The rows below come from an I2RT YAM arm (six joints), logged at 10 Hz.
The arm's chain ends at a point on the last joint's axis. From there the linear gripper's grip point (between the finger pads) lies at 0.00 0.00 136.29 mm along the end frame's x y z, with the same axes.
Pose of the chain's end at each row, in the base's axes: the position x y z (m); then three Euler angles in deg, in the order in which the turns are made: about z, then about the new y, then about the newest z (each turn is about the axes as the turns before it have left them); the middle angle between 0 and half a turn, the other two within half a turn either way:
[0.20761, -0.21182, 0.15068, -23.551, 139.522, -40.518]
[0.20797, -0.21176, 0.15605, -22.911, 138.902, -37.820]
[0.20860, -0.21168, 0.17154, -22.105, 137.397, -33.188]
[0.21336, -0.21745, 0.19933, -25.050, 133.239, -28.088]
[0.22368, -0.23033, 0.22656, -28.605, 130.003, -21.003]
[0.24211, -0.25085, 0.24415, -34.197, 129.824, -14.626]
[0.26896, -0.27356, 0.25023, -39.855, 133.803, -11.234]
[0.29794, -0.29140, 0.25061, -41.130, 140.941, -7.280]
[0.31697, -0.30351, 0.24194, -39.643, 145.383, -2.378]
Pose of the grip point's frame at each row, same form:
[0.28871, -0.24717, 0.04701, -23.551, 139.522, -40.518]
[0.29049, -0.24664, 0.05334, -22.911, 138.902, -37.820]
[0.29408, -0.24640, 0.07122, -22.105, 137.397, -33.188]
[0.30331, -0.25949, 0.10597, -25.050, 133.239, -28.088]
[0.31534, -0.28031, 0.13895, -28.605, 130.003, -21.003]
[0.32869, -0.30968, 0.15687, -34.197, 129.824, -14.626]
[0.34447, -0.33660, 0.15589, -39.855, 133.803, -11.234]
[0.36263, -0.34789, 0.14478, -41.130, 140.941, -7.280]
[0.37659, -0.35291, 0.12978, -39.643, 145.383, -2.378]

